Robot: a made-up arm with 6 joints. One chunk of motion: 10 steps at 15 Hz.
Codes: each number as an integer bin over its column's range. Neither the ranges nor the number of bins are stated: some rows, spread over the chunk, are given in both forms.
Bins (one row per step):
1: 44 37 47 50 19 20
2: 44 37 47 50 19 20
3: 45 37 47 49 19 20
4: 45 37 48 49 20 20
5: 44 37 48 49 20 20
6: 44 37 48 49 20 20
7: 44 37 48 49 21 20
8: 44 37 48 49 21 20
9: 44 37 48 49 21 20
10: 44 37 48 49 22 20
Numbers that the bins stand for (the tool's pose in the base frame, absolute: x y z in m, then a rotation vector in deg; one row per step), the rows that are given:
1: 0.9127 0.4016 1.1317 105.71 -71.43 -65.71
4: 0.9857 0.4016 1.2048 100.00 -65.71 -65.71
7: 0.9127 0.4016 1.2048 100.00 -60.00 -65.71
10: 0.9127 0.4016 1.2048 100.00 -54.29 -65.71
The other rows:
2: 0.9127 0.4016 1.1317 105.71 -71.43 -65.71
3: 0.9857 0.4016 1.1317 100.00 -71.43 -65.71
5: 0.9127 0.4016 1.2048 100.00 -65.71 -65.71
6: 0.9127 0.4016 1.2048 100.00 -65.71 -65.71
8: 0.9127 0.4016 1.2048 100.00 -60.00 -65.71
9: 0.9127 0.4016 1.2048 100.00 -60.00 -65.71

